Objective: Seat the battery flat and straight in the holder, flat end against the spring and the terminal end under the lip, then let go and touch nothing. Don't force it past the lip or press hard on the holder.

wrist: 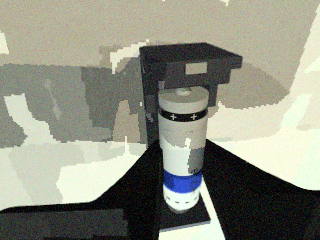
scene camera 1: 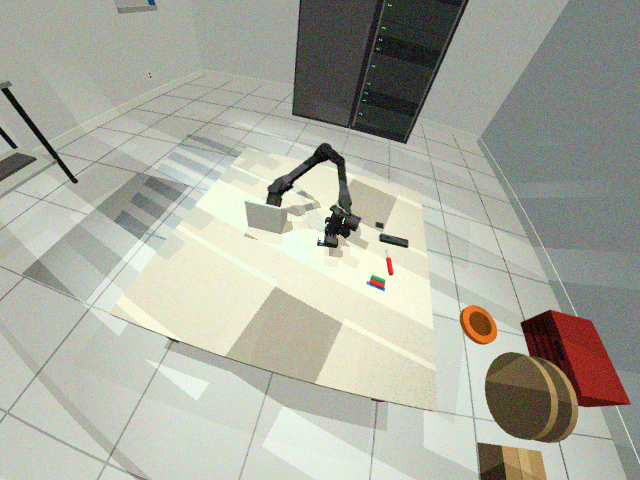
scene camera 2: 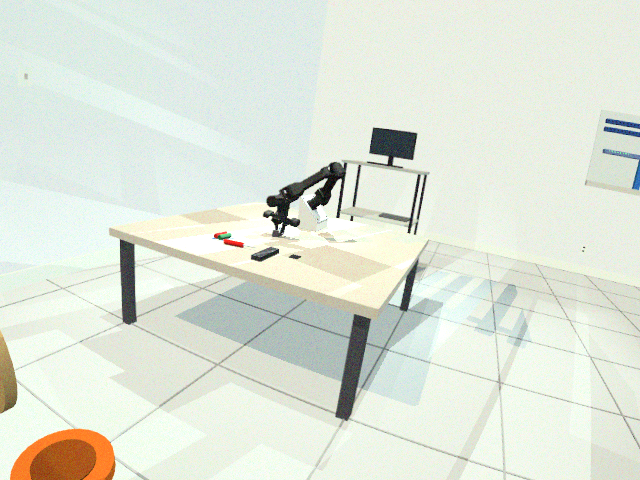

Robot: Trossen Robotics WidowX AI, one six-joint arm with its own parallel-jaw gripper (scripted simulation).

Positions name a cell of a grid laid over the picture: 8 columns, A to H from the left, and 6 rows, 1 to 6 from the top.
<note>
In view: the gripper (wrist: E4) and a grey battery (wrist: E3).
</note>
